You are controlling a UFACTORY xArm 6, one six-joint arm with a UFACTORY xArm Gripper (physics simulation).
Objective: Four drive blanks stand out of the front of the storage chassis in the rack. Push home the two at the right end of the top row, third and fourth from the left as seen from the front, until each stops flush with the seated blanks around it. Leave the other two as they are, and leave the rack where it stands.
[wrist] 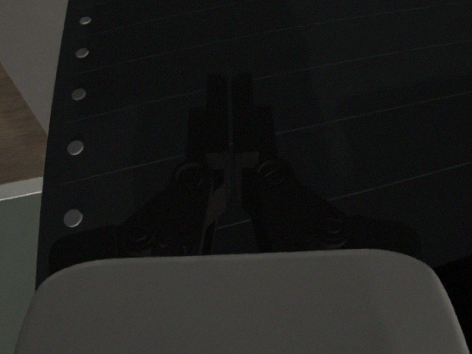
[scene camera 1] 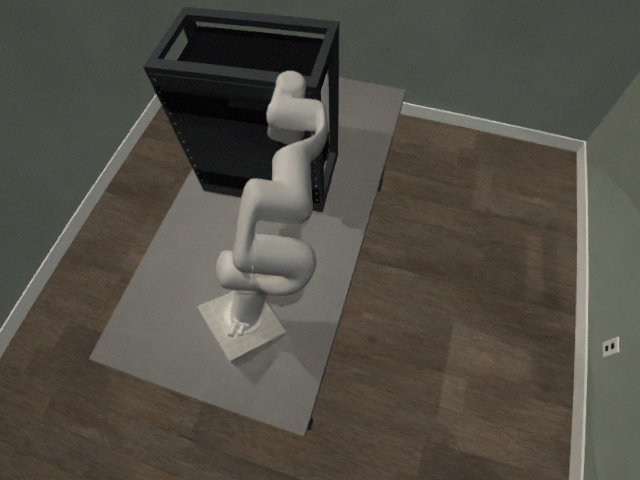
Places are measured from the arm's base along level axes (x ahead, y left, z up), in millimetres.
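Pixels of known places: gripper, fingertip midpoint: (wrist: 229,101); arm's base at its link origin: (scene camera 1: 243,317).
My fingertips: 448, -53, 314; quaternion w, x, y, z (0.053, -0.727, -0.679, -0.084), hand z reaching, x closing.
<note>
Ahead of a thing's pixels: the offset from my fingertips to its top centre, as dx, dy, dz. "*": to the spot under its first point.
The black rack (scene camera 1: 217,73) (wrist: 56,165) stands upright at the back of the grey platform. Its front is dark and partly covered by the arm in the scene view. The drive blanks cannot be made out in either view. A faint dark shape {* +14, +90, +164} (scene camera 1: 247,105) shows in the black band high on the rack front; I cannot tell what it is. My gripper (wrist: 229,101) is shut and empty, its two fingertips side by side in front of dark flat panels (wrist: 350,165) with thin seams. Whether the fingertips touch the panels cannot be told. In the scene view the arm hides the gripper.
The white arm (scene camera 1: 289,175) rises from a pale base plate (scene camera 1: 227,343) on the grey platform (scene camera 1: 155,320) and reaches to the rack's right front. A column of round screws {+41, -84, -29} (wrist: 75,147) runs down the rack's edge in the wrist view. A black area (wrist: 457,295) shows at lower right.
</note>
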